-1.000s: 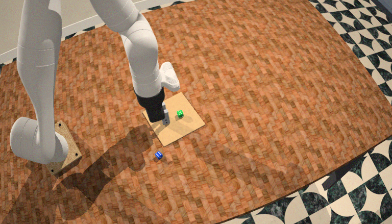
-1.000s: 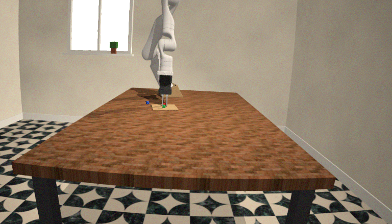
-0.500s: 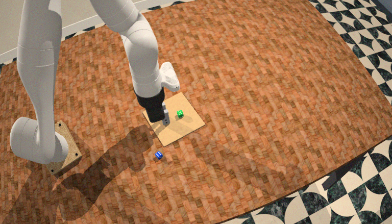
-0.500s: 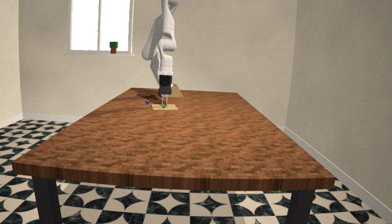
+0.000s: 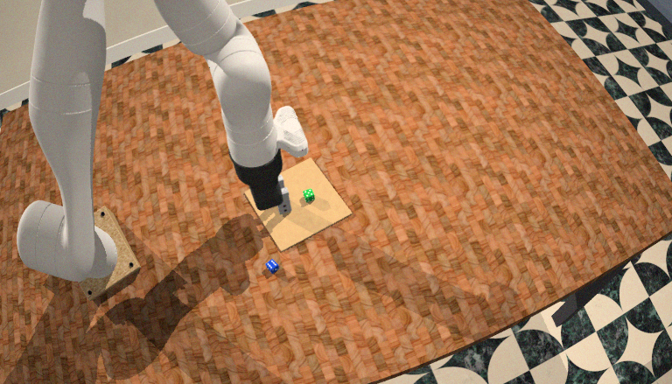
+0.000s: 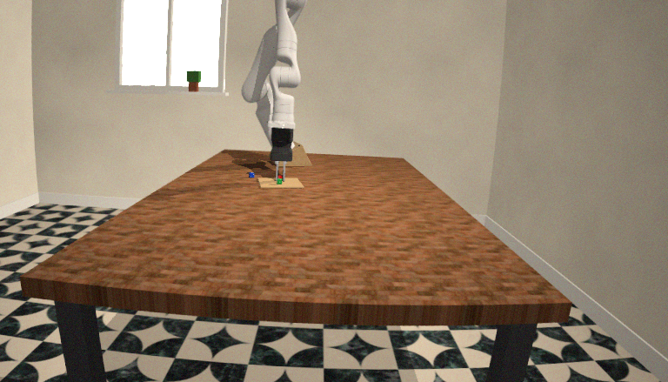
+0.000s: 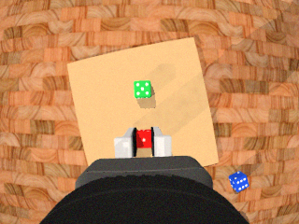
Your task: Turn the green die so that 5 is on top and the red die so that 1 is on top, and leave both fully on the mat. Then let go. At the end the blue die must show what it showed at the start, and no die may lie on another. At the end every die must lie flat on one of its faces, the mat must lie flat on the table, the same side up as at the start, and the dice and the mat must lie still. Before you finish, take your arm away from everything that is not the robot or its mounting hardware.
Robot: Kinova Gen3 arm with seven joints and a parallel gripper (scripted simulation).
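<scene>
My gripper is now 1 cm above the red die. The rest, counted from my hand: tan mat (2 cm ahead, 2 cm below); green die (5 cm ahead, 1 cm to the right, 1 cm below); blue die (7 cm behind, 10 cm to the right, 2 cm below).
</scene>
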